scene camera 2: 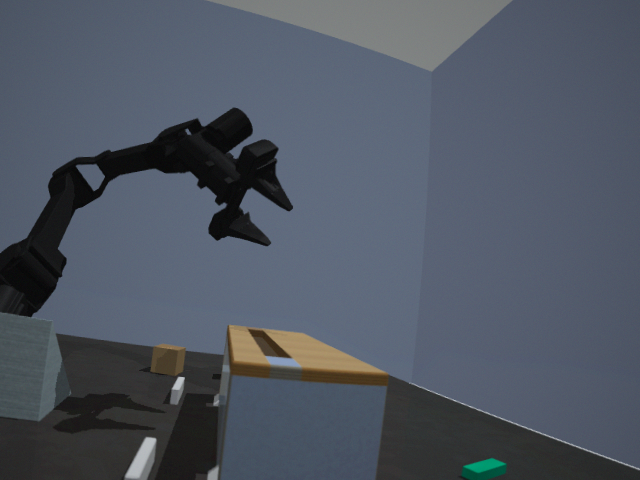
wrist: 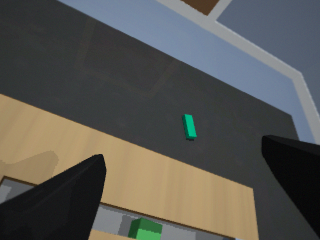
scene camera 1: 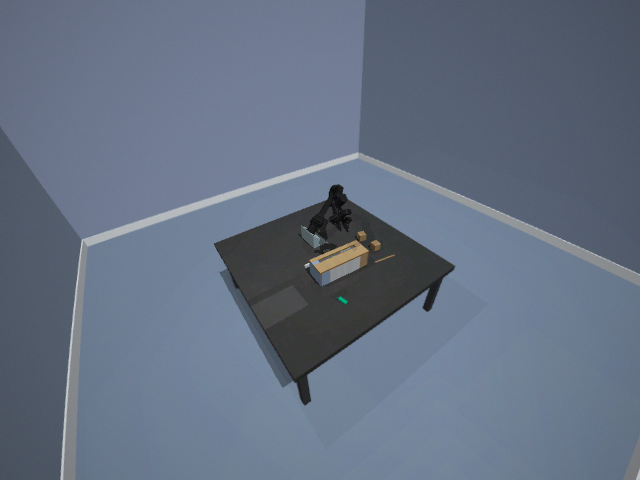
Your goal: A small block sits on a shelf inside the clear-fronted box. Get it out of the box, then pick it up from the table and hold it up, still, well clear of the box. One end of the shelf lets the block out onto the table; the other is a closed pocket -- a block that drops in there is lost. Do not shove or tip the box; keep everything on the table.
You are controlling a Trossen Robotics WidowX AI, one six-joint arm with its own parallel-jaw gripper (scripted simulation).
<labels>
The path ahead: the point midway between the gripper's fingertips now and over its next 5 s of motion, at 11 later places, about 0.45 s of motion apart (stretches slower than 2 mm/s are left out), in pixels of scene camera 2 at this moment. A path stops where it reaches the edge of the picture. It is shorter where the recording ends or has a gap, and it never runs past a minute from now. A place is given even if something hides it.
The gripper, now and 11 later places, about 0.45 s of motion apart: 279, 228; 263, 281; 234, 311; 230, 319; 228, 335; 225, 351; 223, 364; 222, 370; 221, 376; 220, 382; 219, 387; 230, 330
</labels>
